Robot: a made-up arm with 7 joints. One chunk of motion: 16 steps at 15 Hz.
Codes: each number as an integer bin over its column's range. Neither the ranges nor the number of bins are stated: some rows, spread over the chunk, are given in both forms.
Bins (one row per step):
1: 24 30 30 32 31 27
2: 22 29 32 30 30 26
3: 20 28 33 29 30 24
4: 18 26 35 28 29 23
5: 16 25 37 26 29 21
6: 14 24 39 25 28 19
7: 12 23 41 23 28 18
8: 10 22 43 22 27 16
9: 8 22 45 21 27 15
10: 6 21 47 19 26 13
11: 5 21 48 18 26 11
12: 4 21 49 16 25 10
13: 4 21 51 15 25 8
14: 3 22 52 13 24 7
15: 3 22 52 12 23 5
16: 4 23 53 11 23 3
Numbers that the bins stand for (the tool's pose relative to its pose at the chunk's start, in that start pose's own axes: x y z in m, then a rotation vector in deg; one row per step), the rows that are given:
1: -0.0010 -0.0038 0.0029 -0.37 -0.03 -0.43
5: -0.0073 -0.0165 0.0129 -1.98 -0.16 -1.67
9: -0.0137 -0.0241 0.0243 -3.33 -0.29 -2.90
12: -0.0168 -0.0267 0.0300 -4.68 -0.41 -3.94
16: -0.0168 -0.0216 0.0357 -6.03 -0.54 -5.38
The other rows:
2: -0.0025 -0.0063 0.0057 -0.90 -0.10 -0.63
3: -0.0041 -0.0089 0.0071 -1.17 -0.10 -1.05
4: -0.0057 -0.0140 0.0100 -1.44 -0.16 -1.25
6: -0.0089 -0.0190 0.0157 -2.25 -0.22 -2.08
7: -0.0105 -0.0216 0.0186 -2.79 -0.22 -2.29
8: -0.0121 -0.0241 0.0214 -3.06 -0.29 -2.70
10: -0.0152 -0.0267 0.0271 -3.87 -0.35 -3.32
11: -0.0160 -0.0267 0.0286 -4.14 -0.35 -3.73
13: -0.0168 -0.0267 0.0329 -4.95 -0.41 -4.35
14: -0.0176 -0.0241 0.0343 -5.49 -0.48 -4.56
15: -0.0176 -0.0241 0.0343 -5.76 -0.54 -4.97

